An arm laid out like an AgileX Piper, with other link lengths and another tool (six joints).
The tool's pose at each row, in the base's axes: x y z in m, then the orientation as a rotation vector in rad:
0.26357 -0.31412 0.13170 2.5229 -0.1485 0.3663
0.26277 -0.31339 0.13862 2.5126 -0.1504 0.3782
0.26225 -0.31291 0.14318 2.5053 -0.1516 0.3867
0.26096 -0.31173 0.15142 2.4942 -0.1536 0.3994
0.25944 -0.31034 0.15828 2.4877 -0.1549 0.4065
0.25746 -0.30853 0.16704 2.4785 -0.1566 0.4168
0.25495 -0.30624 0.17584 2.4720 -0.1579 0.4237
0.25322 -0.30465 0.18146 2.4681 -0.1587 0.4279
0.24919 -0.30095 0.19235 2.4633 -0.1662 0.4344
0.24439 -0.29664 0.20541 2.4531 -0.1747 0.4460
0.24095 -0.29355 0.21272 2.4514 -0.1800 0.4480
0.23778 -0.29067 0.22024 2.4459 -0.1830 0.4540
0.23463 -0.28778 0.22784 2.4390 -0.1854 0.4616
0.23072 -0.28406 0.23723 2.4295 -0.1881 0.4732
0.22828 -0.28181 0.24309 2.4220 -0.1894 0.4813
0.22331 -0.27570 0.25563 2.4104 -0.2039 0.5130
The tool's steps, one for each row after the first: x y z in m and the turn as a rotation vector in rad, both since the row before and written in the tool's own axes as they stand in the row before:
0.00124 0.00323 -0.00609 -0.0084 0.0095 0.0034
0.00087 0.00216 -0.00399 -0.0059 0.0068 0.0024
0.00128 0.00375 -0.00743 -0.0089 0.0102 0.0037
0.00071 0.00293 -0.00650 -0.0053 0.0057 0.0022
0.00093 0.00377 -0.00830 -0.0074 0.0083 0.0031
0.00052 0.00357 -0.00872 -0.0053 0.0056 0.0022
0.00024 0.00223 -0.00566 -0.0031 0.0034 0.0013
-0.00013 0.00401 -0.01151 -0.0041 0.0036 0.0067
-0.00004 0.00496 -0.01370 -0.0085 0.0079 0.0083
-0.00065 0.00248 -0.00826 -0.0017 0.0004 0.0042
-0.00031 0.00272 -0.00821 -0.0044 0.0045 0.0033
-0.00021 0.00279 -0.00826 -0.0054 0.0060 0.0032
-0.00021 0.00339 -0.01029 -0.0072 0.0092 0.0043
-0.00006 0.00222 -0.00636 -0.0058 0.0068 0.0025
0.00018 0.00375 -0.01432 -0.0060 0.0206 0.0182

